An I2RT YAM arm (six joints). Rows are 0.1 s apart.
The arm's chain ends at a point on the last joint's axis. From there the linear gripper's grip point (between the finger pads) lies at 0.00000 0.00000 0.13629 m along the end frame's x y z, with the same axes.
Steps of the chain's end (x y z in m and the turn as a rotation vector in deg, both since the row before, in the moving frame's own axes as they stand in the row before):
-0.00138, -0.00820, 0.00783, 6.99, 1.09, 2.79
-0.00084, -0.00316, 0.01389, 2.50, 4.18, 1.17
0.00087, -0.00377, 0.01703, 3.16, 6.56, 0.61
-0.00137, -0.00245, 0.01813, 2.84, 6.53, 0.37
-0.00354, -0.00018, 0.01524, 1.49, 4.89, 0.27
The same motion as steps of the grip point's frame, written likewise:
0.00161, -0.02472, 0.00679, 6.99, 1.09, 2.79
0.00915, -0.00900, 0.01340, 2.50, 4.18, 1.17
0.01647, -0.01118, 0.01593, 3.16, 6.56, 0.61
0.01414, -0.00914, 0.01708, 2.84, 6.53, 0.37
0.00808, -0.00369, 0.01470, 1.49, 4.89, 0.27

